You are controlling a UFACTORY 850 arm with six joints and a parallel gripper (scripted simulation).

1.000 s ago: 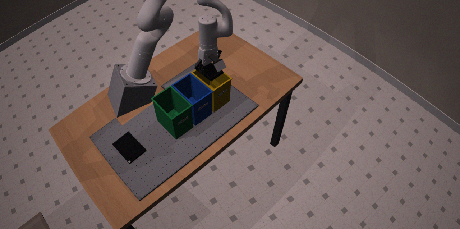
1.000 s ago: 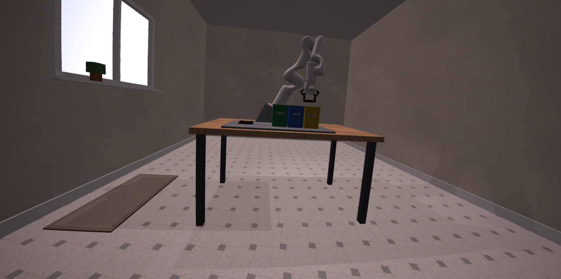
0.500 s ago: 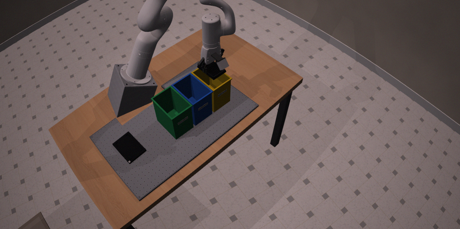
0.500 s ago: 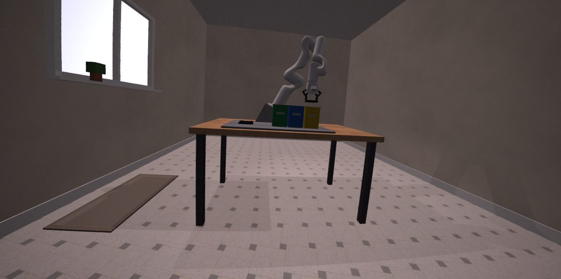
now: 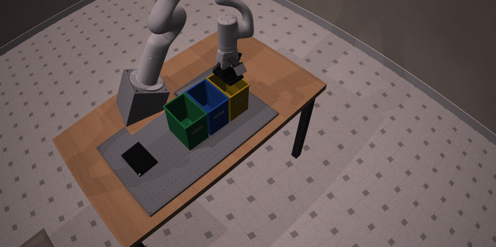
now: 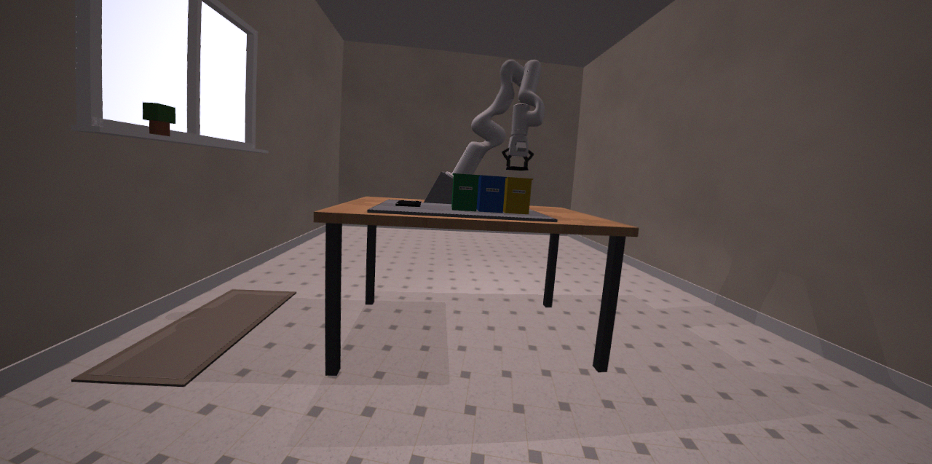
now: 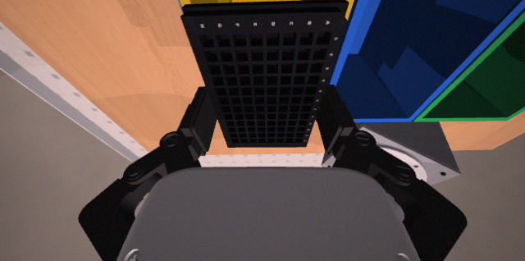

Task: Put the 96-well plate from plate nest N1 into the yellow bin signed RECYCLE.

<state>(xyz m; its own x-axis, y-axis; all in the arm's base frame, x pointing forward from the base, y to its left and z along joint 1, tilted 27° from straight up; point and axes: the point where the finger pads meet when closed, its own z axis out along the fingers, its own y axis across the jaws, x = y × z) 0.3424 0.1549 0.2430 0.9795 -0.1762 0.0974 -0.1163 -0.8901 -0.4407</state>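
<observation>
Right now my hand is 150 mm above the yellow bin. The rest, counted from my hand: black 96-well plate 10 mm below; green bin 30 mm behind, 270 mm to the right, 150 mm below; blue bin 20 mm behind, 130 mm to the right, 150 mm below.
</observation>
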